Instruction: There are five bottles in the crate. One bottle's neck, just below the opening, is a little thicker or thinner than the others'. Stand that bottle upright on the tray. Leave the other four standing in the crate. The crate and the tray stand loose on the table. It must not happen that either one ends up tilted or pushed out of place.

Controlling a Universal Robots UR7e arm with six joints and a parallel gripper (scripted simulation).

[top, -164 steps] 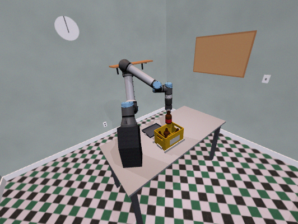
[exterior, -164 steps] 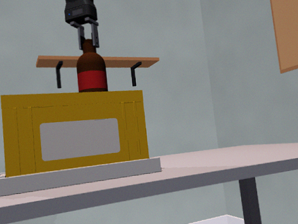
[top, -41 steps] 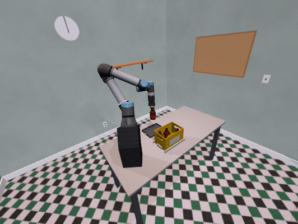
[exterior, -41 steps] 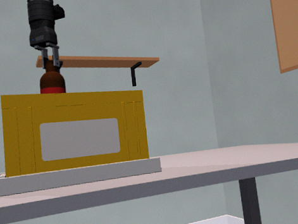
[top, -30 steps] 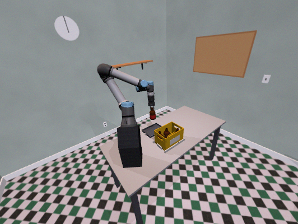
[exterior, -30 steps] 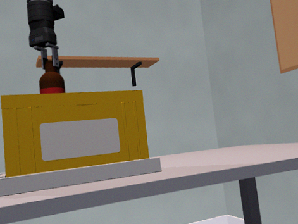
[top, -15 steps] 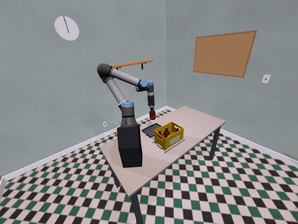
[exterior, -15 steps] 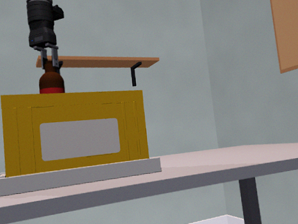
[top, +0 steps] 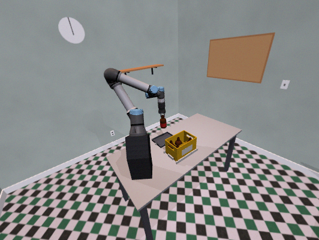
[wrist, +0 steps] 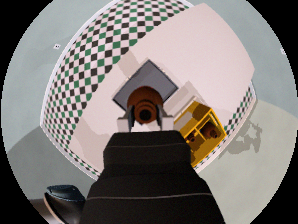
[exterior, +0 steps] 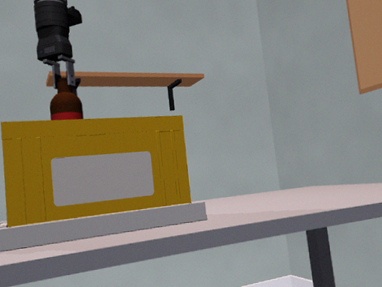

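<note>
My gripper is now 70 mm above the brown bottle. From my hand the other things lie so: dark tray 330 mm below; crate 50 mm ahead, 280 mm to the right, 260 mm below.
</note>
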